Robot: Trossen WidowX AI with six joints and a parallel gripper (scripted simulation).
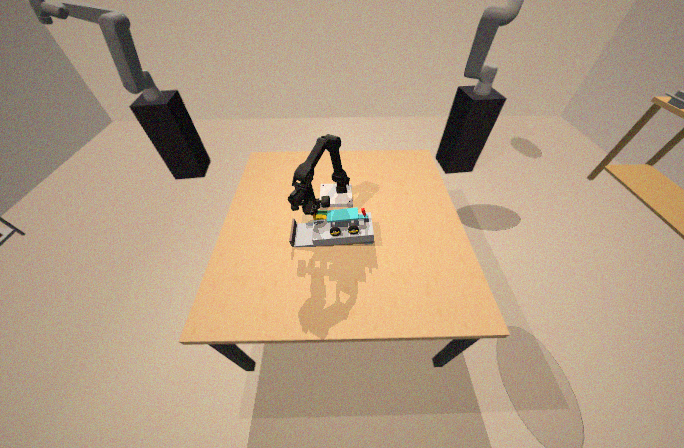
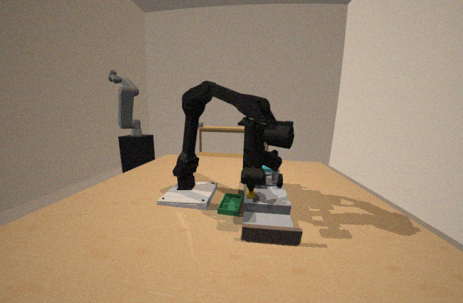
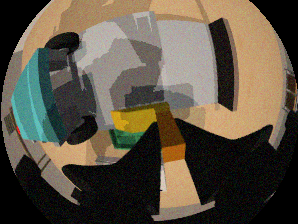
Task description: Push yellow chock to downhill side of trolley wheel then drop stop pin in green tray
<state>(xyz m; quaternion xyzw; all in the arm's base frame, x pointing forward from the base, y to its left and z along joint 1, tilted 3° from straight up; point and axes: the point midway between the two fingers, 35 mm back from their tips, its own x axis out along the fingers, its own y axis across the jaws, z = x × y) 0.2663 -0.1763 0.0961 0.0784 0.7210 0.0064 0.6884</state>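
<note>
My gripper tip is now 60 mm short of the red-headed stop pin, 250 mm to the right of it and 30 mm below it. Also, from my gripper tip: green tray (60 mm behind, 60 mm to the left, 110 mm below); then dark raised lip (40 mm ahead, 120 mm to the right, 70 mm below); then yellow chock (20 mm to the left, 10 mm below).
</note>
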